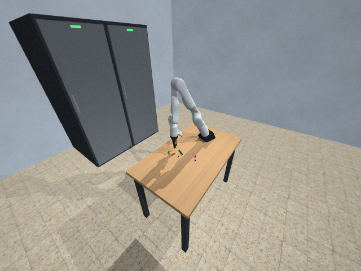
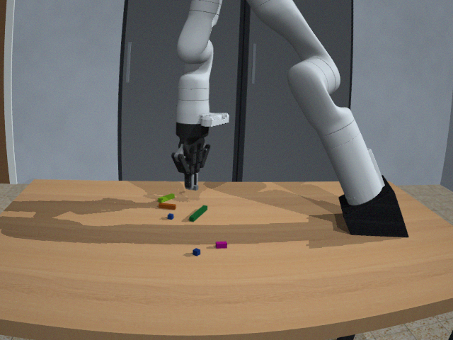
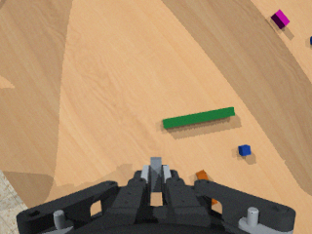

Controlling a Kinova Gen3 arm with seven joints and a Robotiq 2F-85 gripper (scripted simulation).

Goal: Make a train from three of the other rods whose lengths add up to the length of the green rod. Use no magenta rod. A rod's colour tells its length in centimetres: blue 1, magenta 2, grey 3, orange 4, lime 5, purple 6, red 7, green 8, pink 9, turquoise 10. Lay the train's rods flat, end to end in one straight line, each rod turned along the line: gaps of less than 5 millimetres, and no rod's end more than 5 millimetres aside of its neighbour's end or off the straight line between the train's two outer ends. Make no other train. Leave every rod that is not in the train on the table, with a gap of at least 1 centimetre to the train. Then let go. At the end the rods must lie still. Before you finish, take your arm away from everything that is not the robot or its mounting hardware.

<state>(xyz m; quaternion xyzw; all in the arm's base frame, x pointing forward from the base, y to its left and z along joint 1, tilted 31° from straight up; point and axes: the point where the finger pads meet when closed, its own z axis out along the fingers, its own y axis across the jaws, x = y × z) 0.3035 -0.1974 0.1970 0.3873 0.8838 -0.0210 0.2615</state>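
Now: hand 1 cm short of the magenta rod, 23 cm to the right of it and 5 cm above it. The rest, counted from my hand: grey rod (2 cm below); orange rod (6 cm ahead, 1 cm to the left, 5 cm below); lime rod (5 cm ahead, 4 cm to the right, 5 cm below).
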